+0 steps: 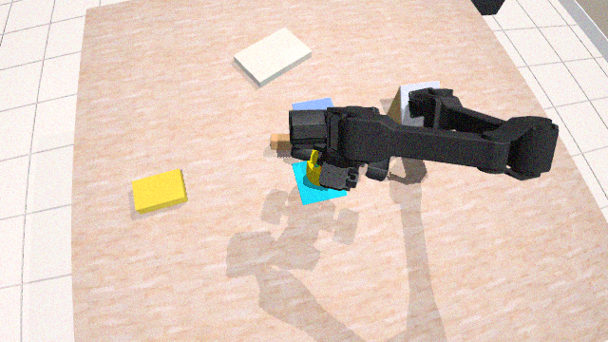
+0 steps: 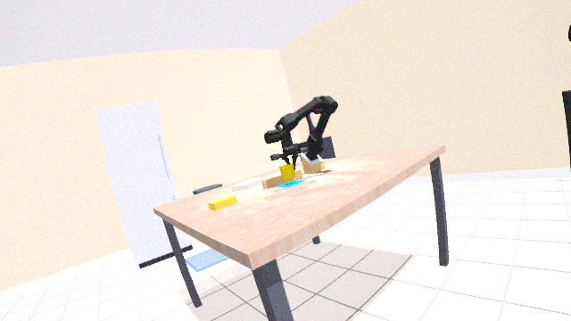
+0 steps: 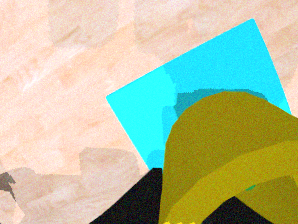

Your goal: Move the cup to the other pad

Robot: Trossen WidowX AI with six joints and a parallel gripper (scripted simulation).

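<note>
The wooden block lies 10 cm to the right of my gripper tip and 5 cm below it. The rest, counted from my gripper tip: yellow cup 2 cm to the right, 2 cm ahead.
</note>
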